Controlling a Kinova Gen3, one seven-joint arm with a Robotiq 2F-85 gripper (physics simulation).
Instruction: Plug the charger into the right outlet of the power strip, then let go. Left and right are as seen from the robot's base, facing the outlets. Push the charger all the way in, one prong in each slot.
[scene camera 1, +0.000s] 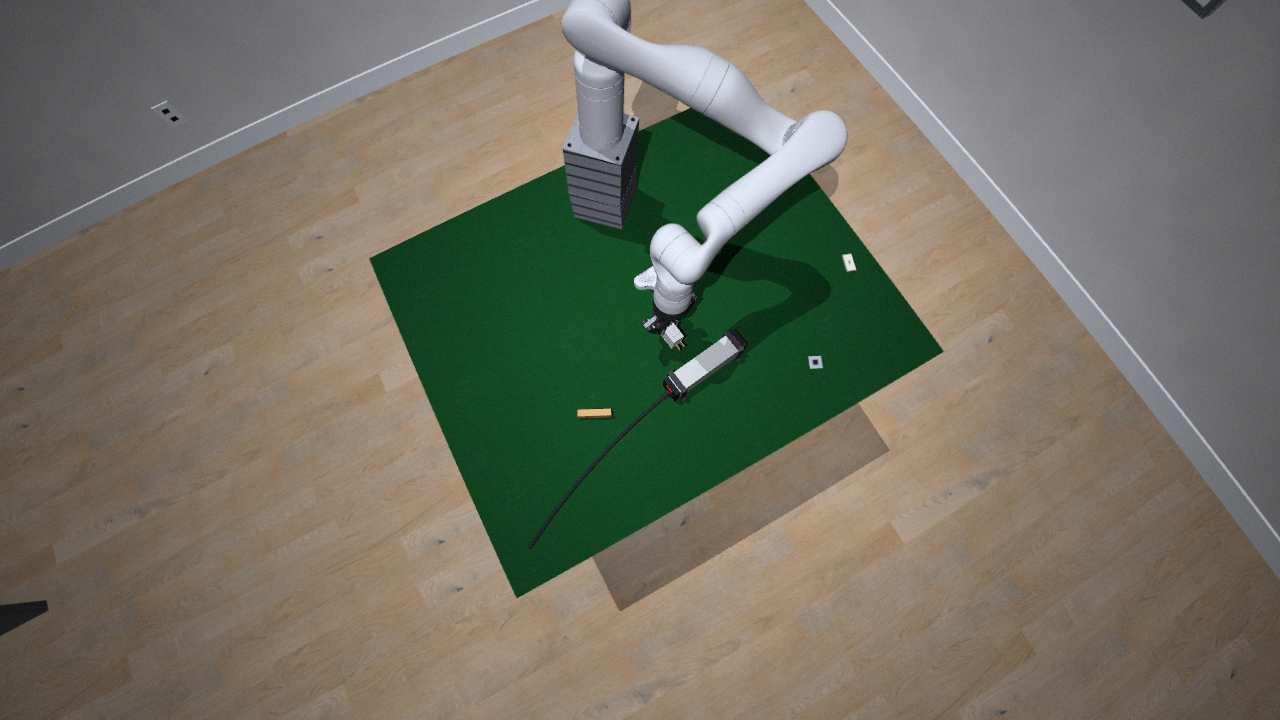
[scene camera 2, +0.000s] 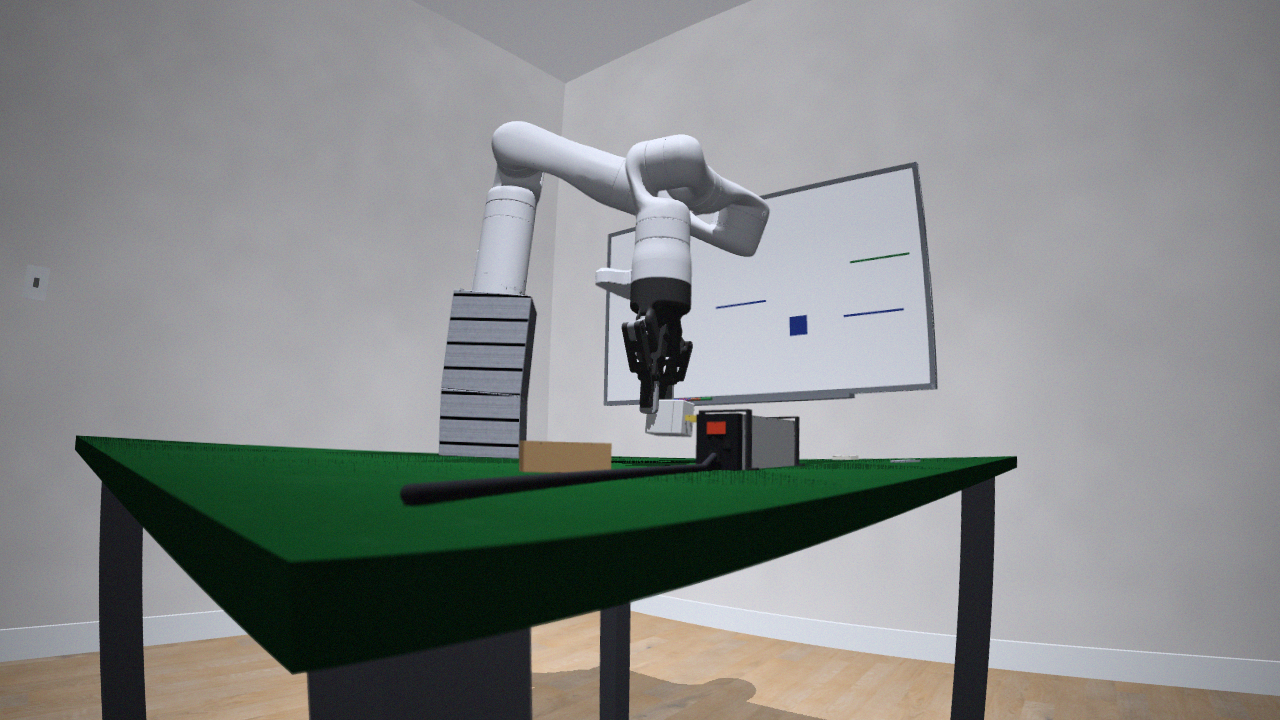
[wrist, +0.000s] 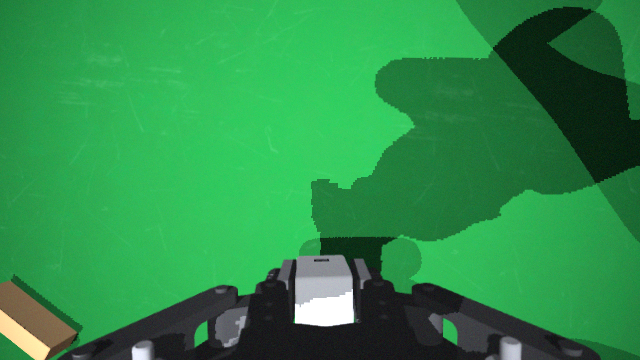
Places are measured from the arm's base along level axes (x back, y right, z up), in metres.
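Pixels of known places: gripper, fingertip midpoint: (scene camera 1: 666, 327) (scene camera 2: 656, 414) (wrist: 323, 276); arm's base at its link origin: (scene camera 1: 601, 132) (scene camera 2: 497, 301).
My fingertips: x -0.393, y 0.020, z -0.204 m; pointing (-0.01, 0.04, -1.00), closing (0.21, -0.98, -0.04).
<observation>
For each thing: its top centre in the pictures, then the offset to it from my fingertips. Level surfaces: height alone.
- white charger at its top centre: (wrist: 321, 339) (scene camera 2: 675, 399) (scene camera 1: 673, 333) dy -0.005, dx -0.026, dz +0.017 m
- power strip at its top centre: (scene camera 2: 753, 413) (scene camera 1: 705, 361) dy -0.046, dx -0.108, dz +0.000 m
- tan block at its top centre: (scene camera 2: 565, 441) (wrist: 8, 327) (scene camera 1: 594, 412) dy +0.225, dx -0.106, dz -0.036 m
- white plate at its top centre: (scene camera 2: 845, 455) (scene camera 1: 849, 262) dy -0.496, dx -0.009, dz -0.054 m
- small square plate at its top centre: (scene camera 1: 815, 362) dy -0.292, dx -0.201, dz -0.058 m
- green table top at its surface level: dz -0.061 m
The white charger (scene camera 1: 673, 335) (scene camera 2: 669, 418) (wrist: 324, 290) is held above the table, level, with its brass prongs pointing toward the power strip. My gripper (scene camera 1: 665, 327) (scene camera 2: 657, 407) (wrist: 323, 276) points down and is shut on the charger, one finger on each side. The power strip (scene camera 1: 707, 363) (scene camera 2: 771, 440) lies on the table with black end caps. The prongs are close to its base-facing side but apart from it in scene camera 1. The outlet slots are hidden in both scene views, and the strip does not show in the wrist view.
A black cable (scene camera 1: 595, 456) (scene camera 2: 554, 481) runs from the strip's red-marked end. A tan block (scene camera 1: 594, 413) (scene camera 2: 564, 455) (wrist: 35, 320) lies near it. A white plate (scene camera 1: 849, 262) and a small square plate (scene camera 1: 815, 362) lie on the green table top (scene camera 1: 465, 313) beyond the strip's other end.
</observation>
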